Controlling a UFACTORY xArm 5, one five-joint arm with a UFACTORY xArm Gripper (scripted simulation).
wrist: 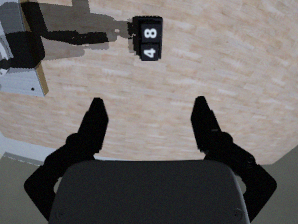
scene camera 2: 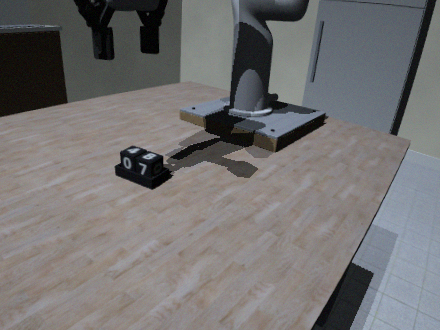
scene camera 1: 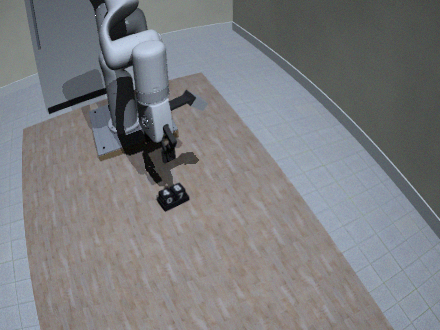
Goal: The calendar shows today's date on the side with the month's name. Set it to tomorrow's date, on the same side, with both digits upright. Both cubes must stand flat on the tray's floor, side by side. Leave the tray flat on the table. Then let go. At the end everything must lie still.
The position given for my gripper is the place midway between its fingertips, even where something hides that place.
Note:
In view: my gripper [scene camera 2: 128,56].
My gripper is seen too in the wrist view [wrist: 149,107] and in scene camera 1 [scene camera 1: 160,150].

